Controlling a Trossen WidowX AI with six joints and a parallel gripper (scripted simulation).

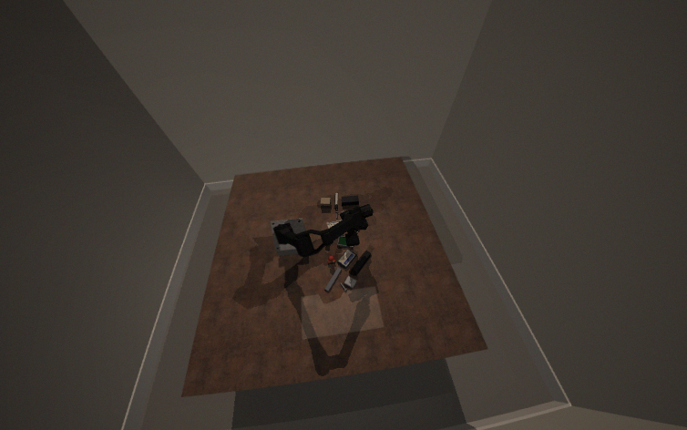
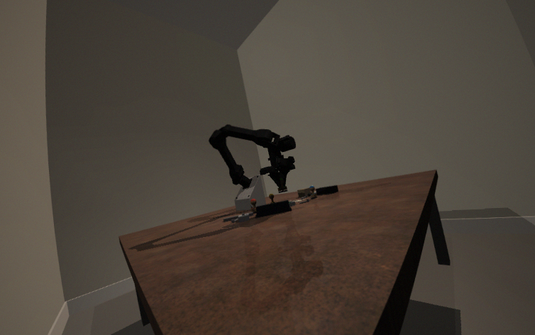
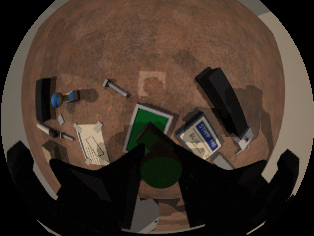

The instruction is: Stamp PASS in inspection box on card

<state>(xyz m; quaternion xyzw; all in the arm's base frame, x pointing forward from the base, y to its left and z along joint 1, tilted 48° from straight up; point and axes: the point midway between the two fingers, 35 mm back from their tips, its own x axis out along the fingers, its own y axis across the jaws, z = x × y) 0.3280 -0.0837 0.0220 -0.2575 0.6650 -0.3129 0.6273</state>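
The green ink pad is 20 mm behind my gripper tip, 20 mm to the left of it and 90 mm below it. The rest, counted from my gripper tip: long black block (40 mm ahead, 120 mm to the right, 80 mm below); blue-and-white box (40 mm behind, 80 mm to the right, 80 mm below); green-knobbed stamp (right at my gripper tip).
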